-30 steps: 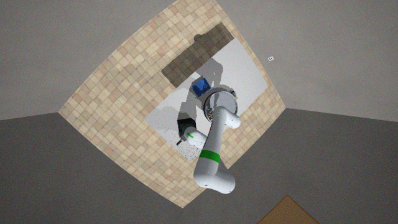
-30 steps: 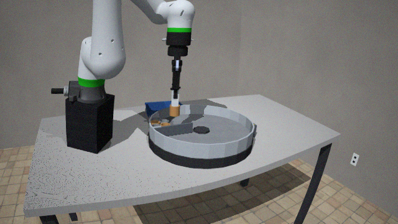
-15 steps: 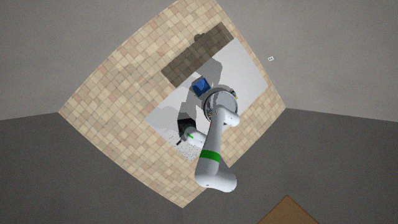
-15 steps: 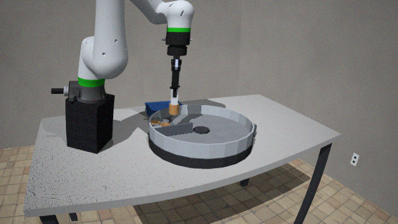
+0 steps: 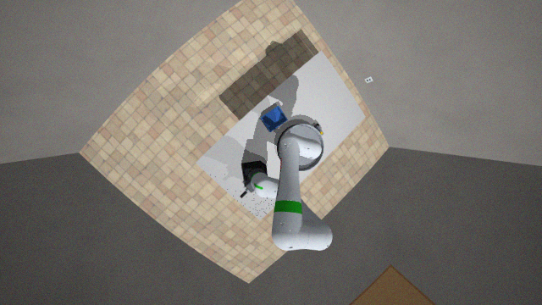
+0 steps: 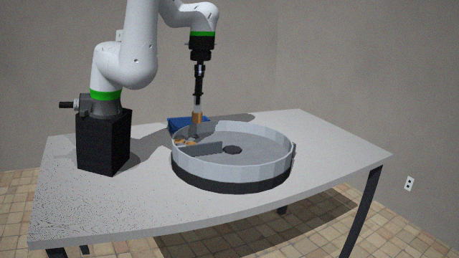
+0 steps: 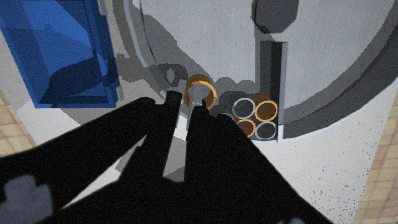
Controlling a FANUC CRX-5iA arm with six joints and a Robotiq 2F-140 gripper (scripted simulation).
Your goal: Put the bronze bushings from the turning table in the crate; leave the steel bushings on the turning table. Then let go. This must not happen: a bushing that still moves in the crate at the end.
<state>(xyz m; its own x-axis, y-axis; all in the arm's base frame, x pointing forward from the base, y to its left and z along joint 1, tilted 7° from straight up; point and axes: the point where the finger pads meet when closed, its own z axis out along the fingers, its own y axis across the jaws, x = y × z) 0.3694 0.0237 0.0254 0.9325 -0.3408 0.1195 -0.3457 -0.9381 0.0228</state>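
The blue crate is 220 mm to the left of my hand, 170 mm below it and 50 mm ahead of it. From my hand the other things lie so: grey turning table: 140 mm to the right, 140 mm below, 100 mm ahead.
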